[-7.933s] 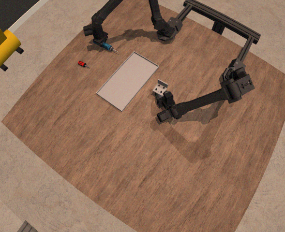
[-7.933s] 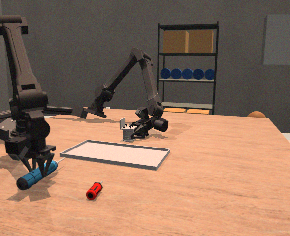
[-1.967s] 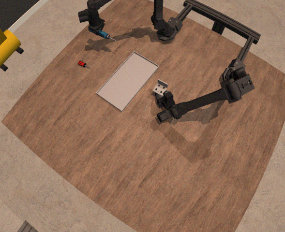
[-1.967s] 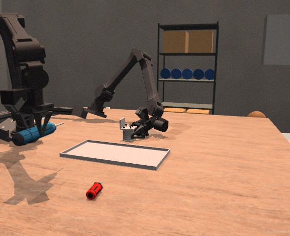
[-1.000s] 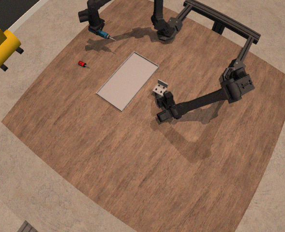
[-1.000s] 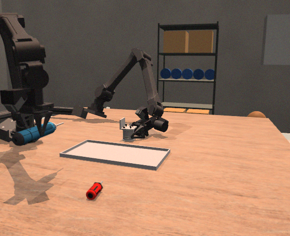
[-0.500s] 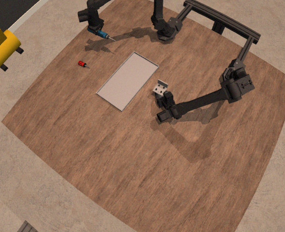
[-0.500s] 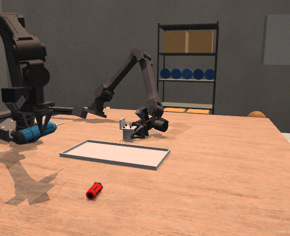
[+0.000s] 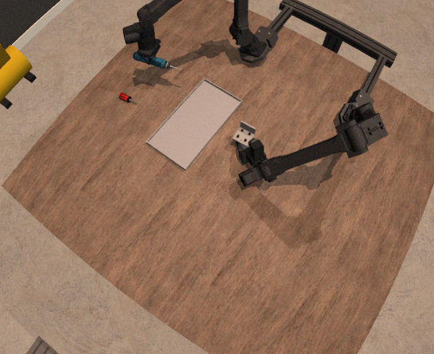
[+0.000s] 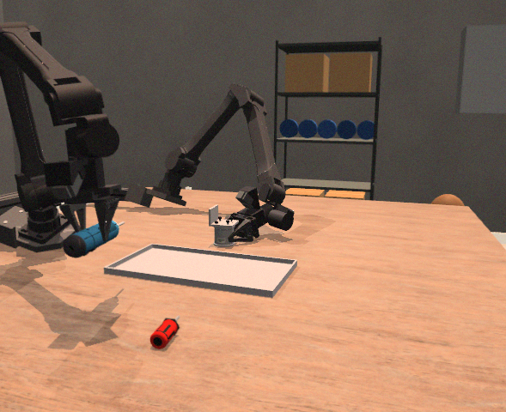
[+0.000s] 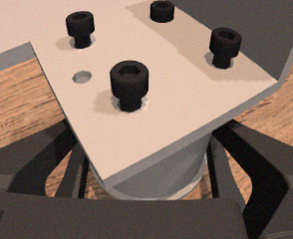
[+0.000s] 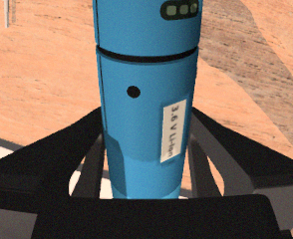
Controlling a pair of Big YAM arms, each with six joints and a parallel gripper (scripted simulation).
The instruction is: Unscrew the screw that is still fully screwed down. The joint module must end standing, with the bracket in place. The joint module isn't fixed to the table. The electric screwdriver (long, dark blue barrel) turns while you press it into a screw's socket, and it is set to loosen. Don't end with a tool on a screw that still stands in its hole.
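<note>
The joint module lies 10 mm above my left hand. The rest, counted from my left hand: shallow grey tray: 220 mm to the right, 60 mm ahead, 20 mm below; pale l-shaped bracket: 50 mm above; red manual screwdriver: 550 mm to the right, 180 mm ahead, 10 mm below.
</note>
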